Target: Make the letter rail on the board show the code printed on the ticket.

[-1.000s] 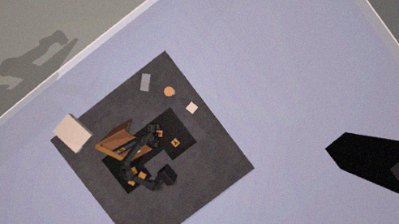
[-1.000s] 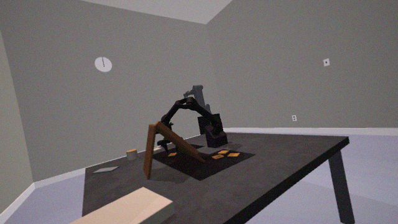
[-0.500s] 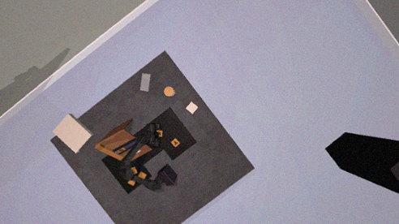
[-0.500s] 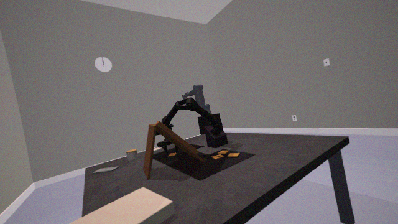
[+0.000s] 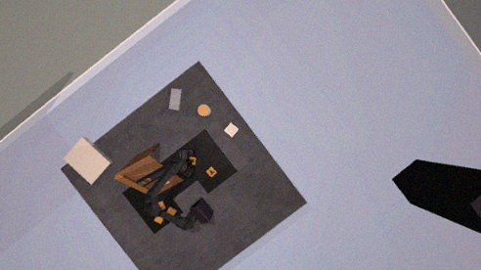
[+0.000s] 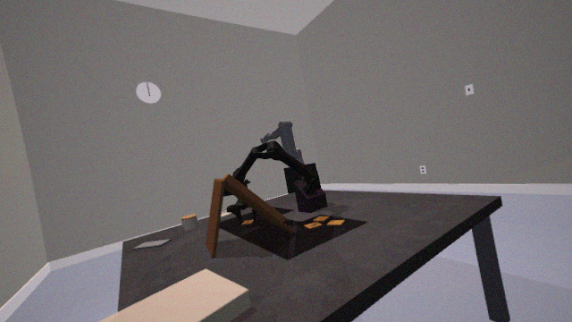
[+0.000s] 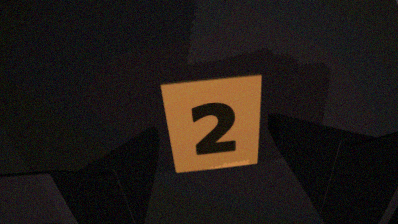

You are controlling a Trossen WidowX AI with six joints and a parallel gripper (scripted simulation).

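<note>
The letter tile lies right at my gripper tip. From my gripper tip the other things lie so: white ticket: 240 mm to the left, 70 mm above, 10 mm ahead; then black mat: 170 mm to the left, 100 mm behind; then small white square: 370 mm to the right, 10 mm behind.
</note>
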